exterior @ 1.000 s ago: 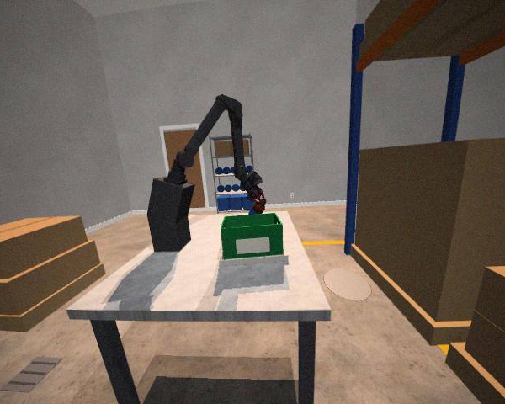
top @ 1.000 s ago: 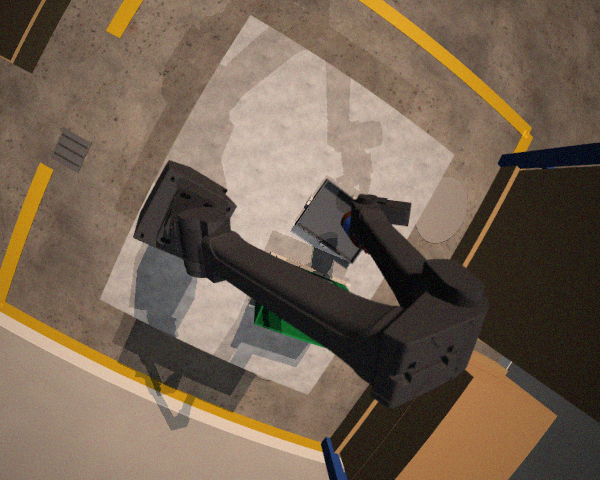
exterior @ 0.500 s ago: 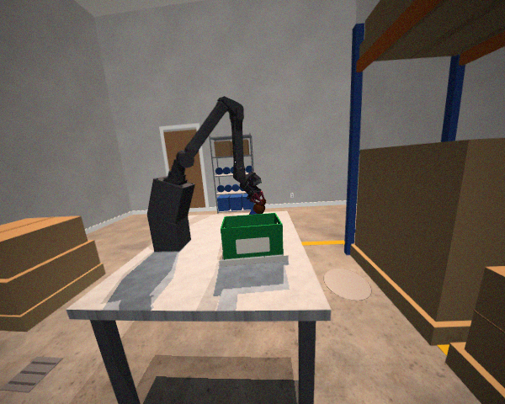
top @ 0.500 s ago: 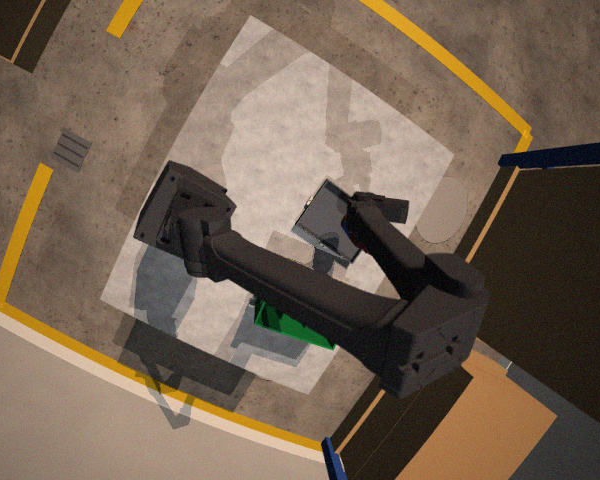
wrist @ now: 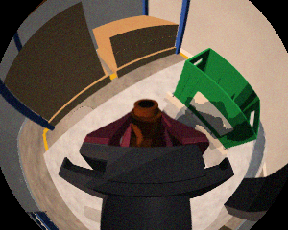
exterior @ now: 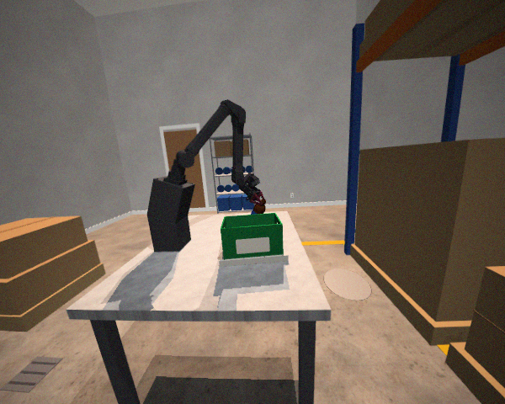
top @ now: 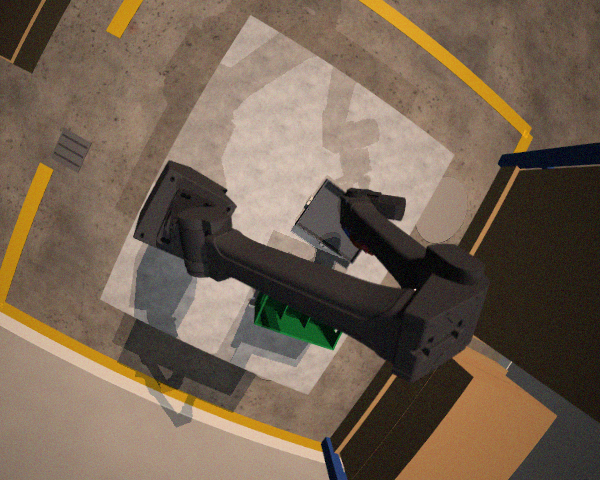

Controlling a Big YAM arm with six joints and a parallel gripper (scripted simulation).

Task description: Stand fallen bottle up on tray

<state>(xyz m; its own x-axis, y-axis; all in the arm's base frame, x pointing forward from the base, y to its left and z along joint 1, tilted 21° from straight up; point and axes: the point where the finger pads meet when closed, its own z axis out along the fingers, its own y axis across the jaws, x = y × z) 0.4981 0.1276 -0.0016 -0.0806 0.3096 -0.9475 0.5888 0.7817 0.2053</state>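
Right now my hand is 40 mm above the brown bottle, 20 mm to the right of it and 20 mm past it. Also, from my hand: green crate (260 mm to the right, 110 mm below, 70 mm behind); then grey tray (180 mm below, 70 mm behind, 30 mm to the left).
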